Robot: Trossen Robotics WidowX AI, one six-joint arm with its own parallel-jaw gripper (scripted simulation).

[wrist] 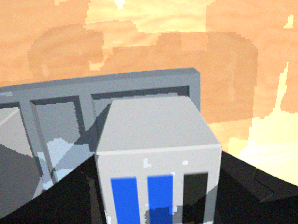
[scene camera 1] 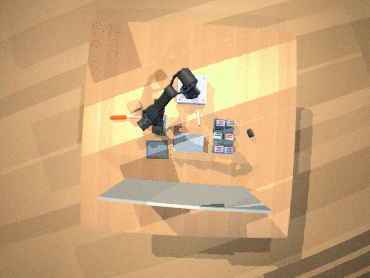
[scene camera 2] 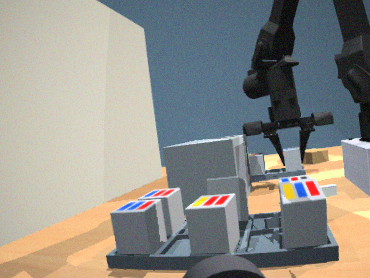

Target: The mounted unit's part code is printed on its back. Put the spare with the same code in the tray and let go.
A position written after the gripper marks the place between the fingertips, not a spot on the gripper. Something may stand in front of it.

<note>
In view: the gripper (scene camera 2: 293, 164), a white panel (scene camera 1: 132, 190), a rack (scene camera 2: 261, 240) and a rack (wrist: 64, 118).
The gripper shows as well in the wrist view (wrist: 153, 153).
</note>
